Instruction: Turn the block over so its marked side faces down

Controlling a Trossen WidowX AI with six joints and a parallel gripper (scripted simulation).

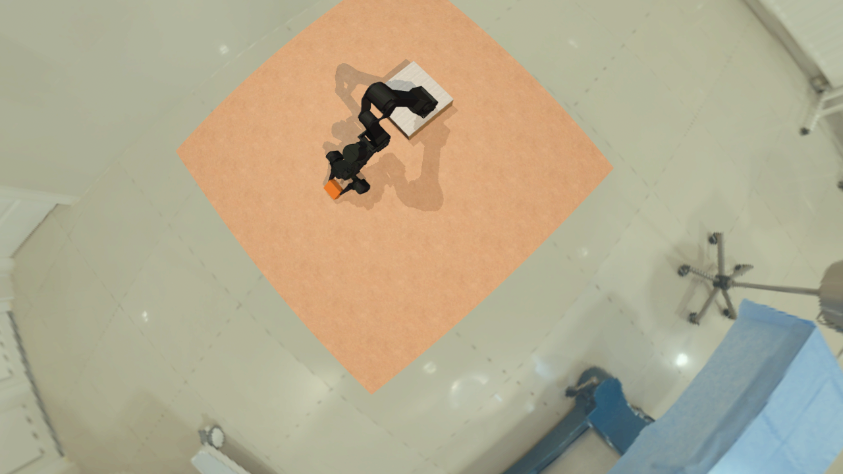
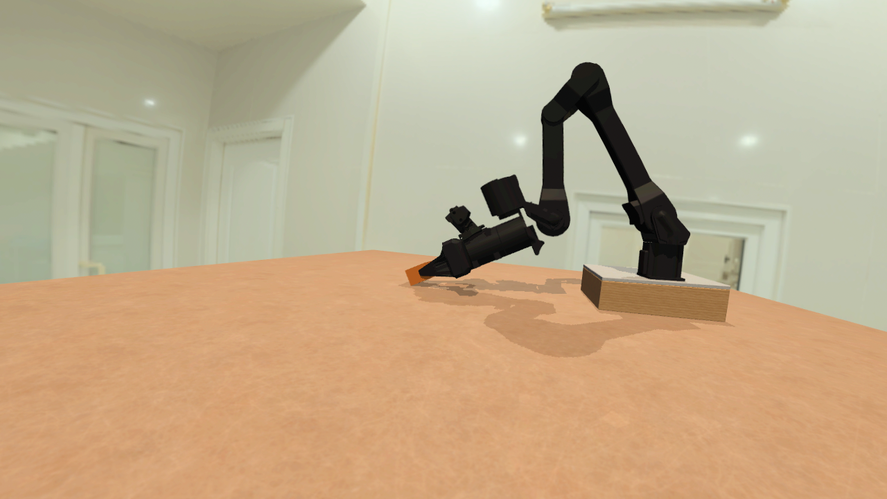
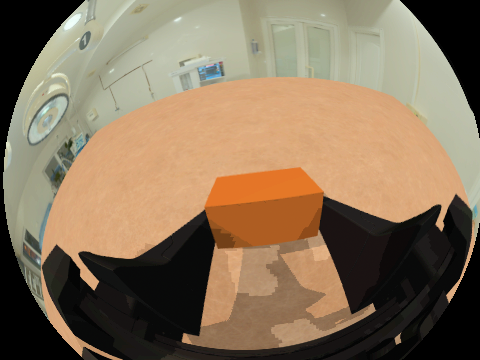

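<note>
The orange block is 10 mm below my gripper tip.
</note>
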